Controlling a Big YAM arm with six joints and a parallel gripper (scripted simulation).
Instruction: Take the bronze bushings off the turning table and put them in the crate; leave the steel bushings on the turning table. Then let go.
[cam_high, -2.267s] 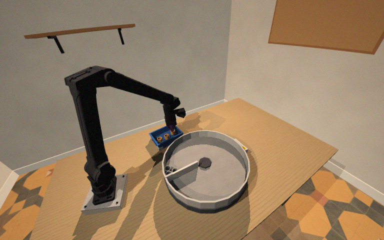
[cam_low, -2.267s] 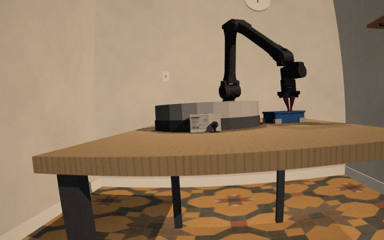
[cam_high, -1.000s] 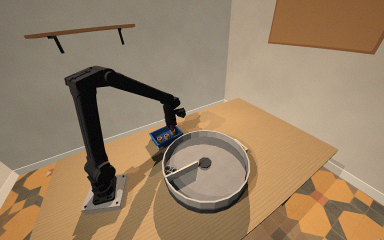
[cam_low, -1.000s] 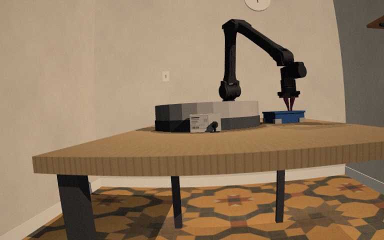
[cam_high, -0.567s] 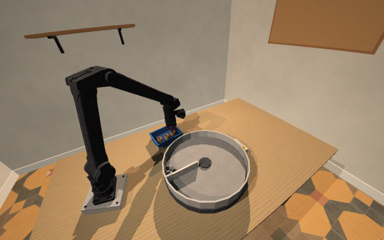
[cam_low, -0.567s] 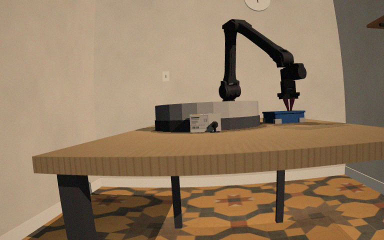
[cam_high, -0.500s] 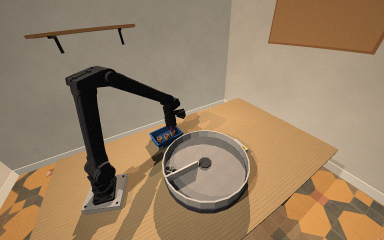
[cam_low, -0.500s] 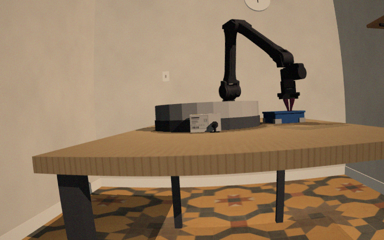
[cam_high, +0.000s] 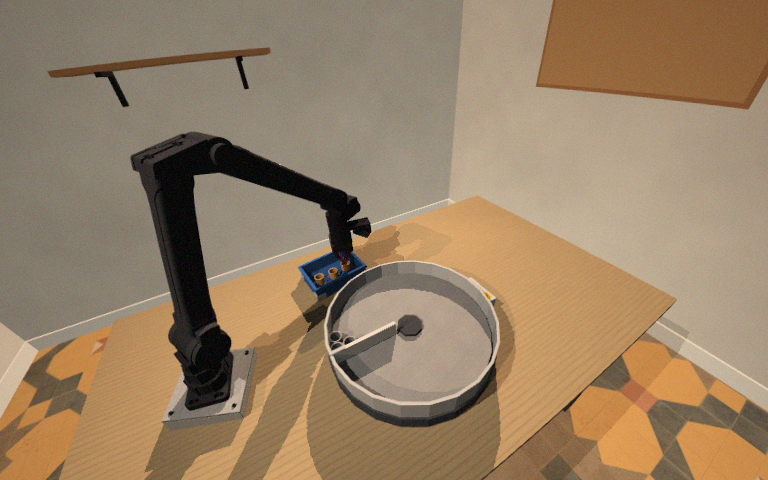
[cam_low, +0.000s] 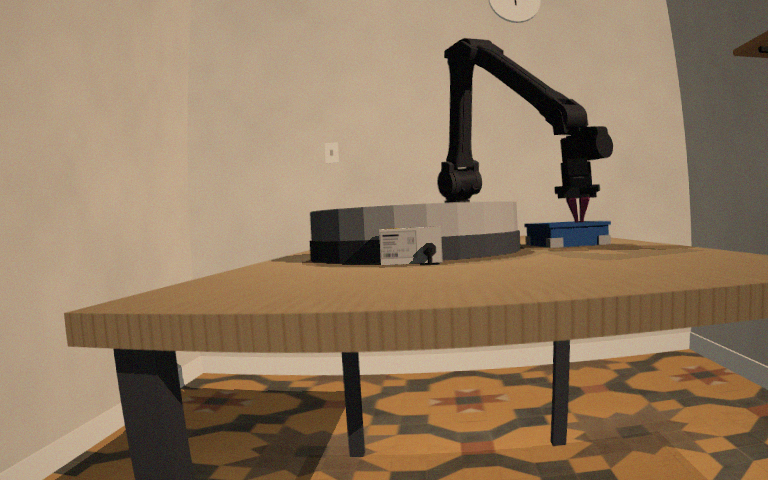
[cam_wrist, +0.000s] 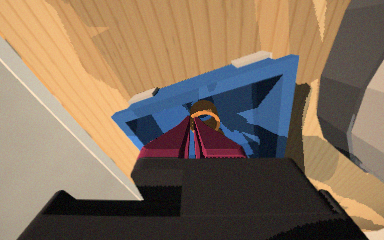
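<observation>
The blue crate lies 50 mm behind my hand, 30 mm to the right of it and 10 mm below it. Round my hand: grey turning table (350 mm to the right, 90 mm ahead, 20 mm above).
</observation>
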